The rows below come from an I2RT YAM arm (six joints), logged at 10 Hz.
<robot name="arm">
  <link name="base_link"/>
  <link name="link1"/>
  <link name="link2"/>
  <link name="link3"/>
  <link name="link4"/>
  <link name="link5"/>
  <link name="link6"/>
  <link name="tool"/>
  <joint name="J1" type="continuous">
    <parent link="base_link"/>
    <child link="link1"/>
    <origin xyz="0 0 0.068" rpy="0 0 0"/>
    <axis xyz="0 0 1"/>
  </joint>
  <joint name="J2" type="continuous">
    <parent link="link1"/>
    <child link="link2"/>
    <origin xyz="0.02 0.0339 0.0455" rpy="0 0 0"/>
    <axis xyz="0 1 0"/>
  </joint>
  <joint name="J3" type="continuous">
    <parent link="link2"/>
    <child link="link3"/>
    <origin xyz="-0.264 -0.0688 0" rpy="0 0 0"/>
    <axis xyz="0 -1 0"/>
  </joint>
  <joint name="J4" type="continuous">
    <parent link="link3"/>
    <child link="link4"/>
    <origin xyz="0.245 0.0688 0.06" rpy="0 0 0"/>
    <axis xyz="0 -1 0"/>
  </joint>
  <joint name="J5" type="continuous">
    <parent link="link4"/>
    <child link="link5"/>
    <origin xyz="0.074 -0.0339 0.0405" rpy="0 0 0"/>
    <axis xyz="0 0 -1"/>
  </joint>
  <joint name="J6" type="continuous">
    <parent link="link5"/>
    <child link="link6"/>
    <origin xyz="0.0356 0 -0.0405" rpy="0 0 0"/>
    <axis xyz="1 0 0"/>
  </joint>
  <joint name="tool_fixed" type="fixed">
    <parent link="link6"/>
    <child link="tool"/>
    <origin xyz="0 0 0" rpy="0 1.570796 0"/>
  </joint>
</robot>
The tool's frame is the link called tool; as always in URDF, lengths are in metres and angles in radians. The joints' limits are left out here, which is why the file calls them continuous.
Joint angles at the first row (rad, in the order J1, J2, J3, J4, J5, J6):
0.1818 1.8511 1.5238 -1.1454 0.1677 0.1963
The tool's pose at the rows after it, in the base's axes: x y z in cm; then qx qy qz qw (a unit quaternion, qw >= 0):
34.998 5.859 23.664 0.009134 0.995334 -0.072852 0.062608
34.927 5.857 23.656 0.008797 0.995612 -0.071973 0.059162
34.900 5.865 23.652 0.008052 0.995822 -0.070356 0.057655
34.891 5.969 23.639 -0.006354 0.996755 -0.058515 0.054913
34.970 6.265 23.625 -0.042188 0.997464 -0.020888 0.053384
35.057 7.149 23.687 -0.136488 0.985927 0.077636 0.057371
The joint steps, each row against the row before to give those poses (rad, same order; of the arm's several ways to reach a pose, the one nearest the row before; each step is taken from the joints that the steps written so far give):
0.0007 0.0000 0.0000 -0.0019 -0.0008 -0.0035
0.0000 0.0000 0.0000 -0.0065 -0.0031 0.0000
0.0000 0.0000 0.0000 -0.0023 -0.0038 -0.0011
0.0004 0.0000 0.0000 0.0008 -0.0255 -0.0275
0.0000 0.0000 0.0000 0.0118 -0.0782 -0.0686
0.0035 0.0000 0.0000 0.0233 -0.2056 -0.1751

